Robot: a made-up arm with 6 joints.
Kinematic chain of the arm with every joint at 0, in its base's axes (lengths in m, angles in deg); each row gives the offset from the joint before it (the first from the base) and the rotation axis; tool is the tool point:
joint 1: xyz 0 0 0.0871 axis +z
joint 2: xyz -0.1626 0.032 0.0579 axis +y
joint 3: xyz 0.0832 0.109 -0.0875 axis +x
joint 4: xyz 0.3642 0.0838 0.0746 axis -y
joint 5: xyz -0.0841 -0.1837 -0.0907 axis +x
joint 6: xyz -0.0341 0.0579 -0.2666 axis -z
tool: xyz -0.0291 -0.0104 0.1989
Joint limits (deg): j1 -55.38..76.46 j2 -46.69..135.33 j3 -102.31..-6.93 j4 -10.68..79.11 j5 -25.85..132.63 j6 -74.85..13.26
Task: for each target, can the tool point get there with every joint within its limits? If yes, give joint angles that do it. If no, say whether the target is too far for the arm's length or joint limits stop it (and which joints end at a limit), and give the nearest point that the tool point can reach.
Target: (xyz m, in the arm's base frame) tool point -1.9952 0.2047 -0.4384
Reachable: no: too far | nearest point -0.7090 0.0727 -0.1415 | short by 1.327 m
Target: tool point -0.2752 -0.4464 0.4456
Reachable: no: joint limits stop it (at a limit: joint 2, joint 3, joint 5, joint 6) | nearest point -0.2619 -0.4248 0.0619 | short by 0.385 m
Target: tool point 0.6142 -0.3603 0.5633
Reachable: no: joint limits stop it (at a limit: joint 3, joint 4, joint 5, joint 6) | nearest point 0.3433 -0.2014 0.4133 | short by 0.348 m
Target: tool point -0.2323 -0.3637 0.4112
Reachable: no: joint limits stop it (at a limit: joint 2, joint 3, joint 5, joint 6) | nearest point -0.2497 -0.3910 0.0614 | short by 0.351 m
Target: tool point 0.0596 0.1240 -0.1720
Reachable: yes | joints 33.70 34.43 -48.87 52.75 95.20 -44.11
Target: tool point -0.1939 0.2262 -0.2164
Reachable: yes | joints -35.67 88.33 -32.47 16.98 41.71 -45.76
